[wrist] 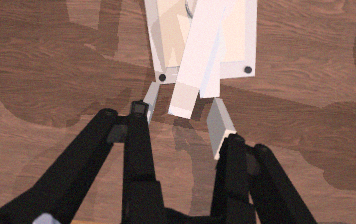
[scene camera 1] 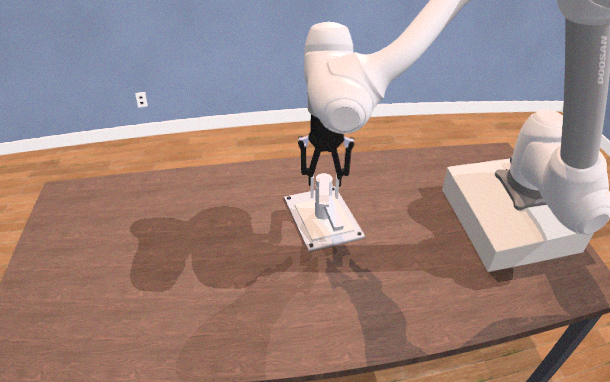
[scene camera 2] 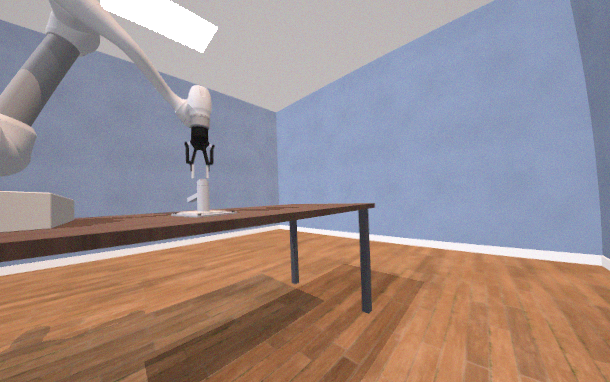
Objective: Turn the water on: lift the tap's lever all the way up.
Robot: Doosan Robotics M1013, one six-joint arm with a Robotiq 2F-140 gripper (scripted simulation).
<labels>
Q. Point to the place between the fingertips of my gripper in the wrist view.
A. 184, 102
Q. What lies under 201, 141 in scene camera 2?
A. My gripper.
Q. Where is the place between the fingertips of my gripper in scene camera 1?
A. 324, 195
</labels>
